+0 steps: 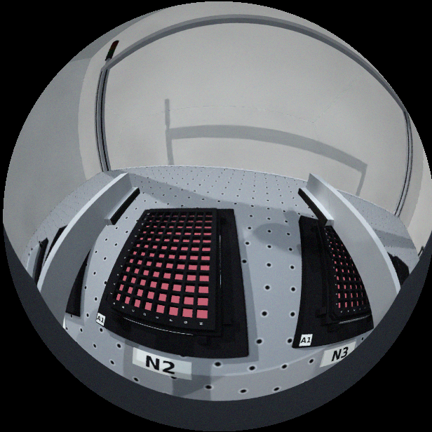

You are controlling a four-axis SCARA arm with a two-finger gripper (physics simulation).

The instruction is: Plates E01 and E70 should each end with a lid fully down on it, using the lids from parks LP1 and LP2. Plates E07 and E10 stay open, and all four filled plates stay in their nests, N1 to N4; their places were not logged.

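My gripper [218, 176] is open and empty, its two fingers wide apart, above and across the space from nest N2 to nest N3. A black plate with pink wells [170, 265] sits in nest N2 [236, 310], between the fingers' lines and left of centre. A second black plate with pink wells [344, 285] sits in nest N3 [310, 300], partly hidden by the right finger. No lid can be made out on either plate. The plates' E numbers cannot be read. Parks LP1 and LP2 do not show.
The label N2 [160, 365] and the label N3 [340, 354] lie in front of their nests on the perforated deck [270, 315]. Part of another black nest [77, 295] shows past the left finger. More dark shapes show at the far left and far right. A pale wall stands behind.
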